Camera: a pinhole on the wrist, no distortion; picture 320 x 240 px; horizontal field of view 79.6 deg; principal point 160.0 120.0 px. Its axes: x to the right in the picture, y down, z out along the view. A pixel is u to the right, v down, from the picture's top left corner.
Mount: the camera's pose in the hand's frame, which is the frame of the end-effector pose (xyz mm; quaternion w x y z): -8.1 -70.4 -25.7 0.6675 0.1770 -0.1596 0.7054
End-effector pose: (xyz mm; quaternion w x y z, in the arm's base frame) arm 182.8 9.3 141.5 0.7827 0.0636 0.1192 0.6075
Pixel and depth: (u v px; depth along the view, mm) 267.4 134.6 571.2
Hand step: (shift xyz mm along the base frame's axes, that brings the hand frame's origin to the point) 205.7 -28.9 597.8
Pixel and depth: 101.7 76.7 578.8
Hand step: 596.5 41.5 254.6
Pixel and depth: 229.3 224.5 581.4
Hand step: 243.2 -318.5 561.0
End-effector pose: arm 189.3 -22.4 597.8 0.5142 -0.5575 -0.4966 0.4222
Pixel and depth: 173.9 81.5 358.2
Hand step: -310.9 116.7 175.3
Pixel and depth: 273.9 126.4 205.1
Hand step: -217.4 18.6 32.4
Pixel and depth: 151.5 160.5 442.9
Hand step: -400.4 -34.5 250.8
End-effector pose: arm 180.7 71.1 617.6 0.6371 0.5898 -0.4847 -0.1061
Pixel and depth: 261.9 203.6 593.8
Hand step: -578.6 -260.8 -303.8
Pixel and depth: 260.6 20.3 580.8
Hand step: -290.5 -633.2 -0.1
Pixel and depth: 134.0 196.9 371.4
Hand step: -152.0 -166.5 -367.9
